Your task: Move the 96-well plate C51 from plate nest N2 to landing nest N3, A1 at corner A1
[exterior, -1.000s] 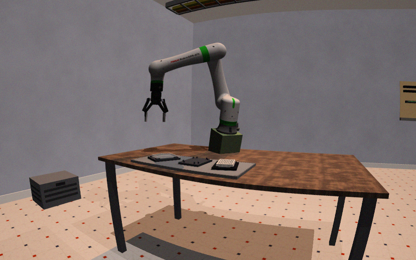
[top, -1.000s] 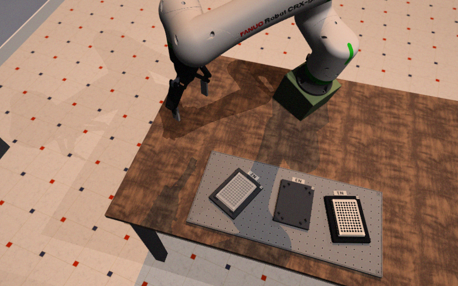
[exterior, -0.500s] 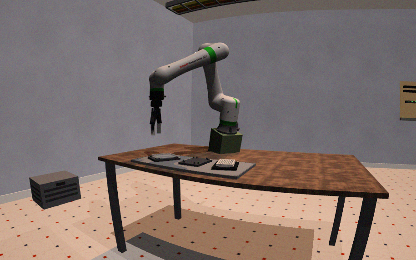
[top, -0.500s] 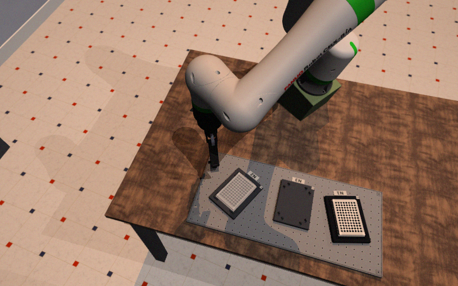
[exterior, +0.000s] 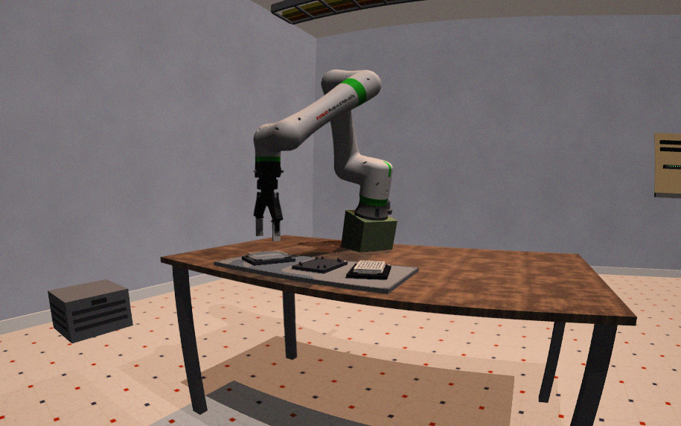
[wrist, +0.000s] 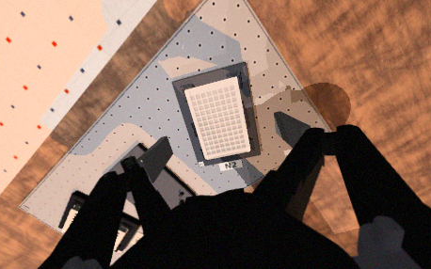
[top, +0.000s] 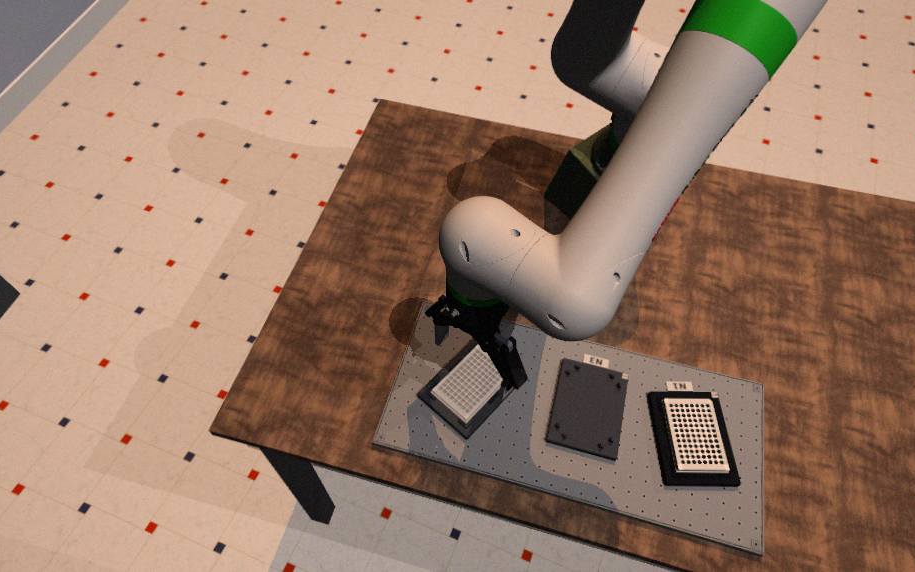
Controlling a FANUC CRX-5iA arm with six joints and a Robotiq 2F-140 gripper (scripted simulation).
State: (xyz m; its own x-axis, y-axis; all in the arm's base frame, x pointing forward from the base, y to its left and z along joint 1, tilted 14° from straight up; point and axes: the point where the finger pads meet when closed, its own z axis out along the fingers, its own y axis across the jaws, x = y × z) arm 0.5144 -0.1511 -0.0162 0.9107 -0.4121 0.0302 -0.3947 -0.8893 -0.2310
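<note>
The white 96-well plate C51 is 7 cm below my hand. The rest, counted from my hand: dark plate nest N2: 8 cm below; N2 label: 9 cm below, 9 cm behind, 4 cm to the left; landing nest N3: 21 cm to the left, 8 cm below, 3 cm behind.
</note>
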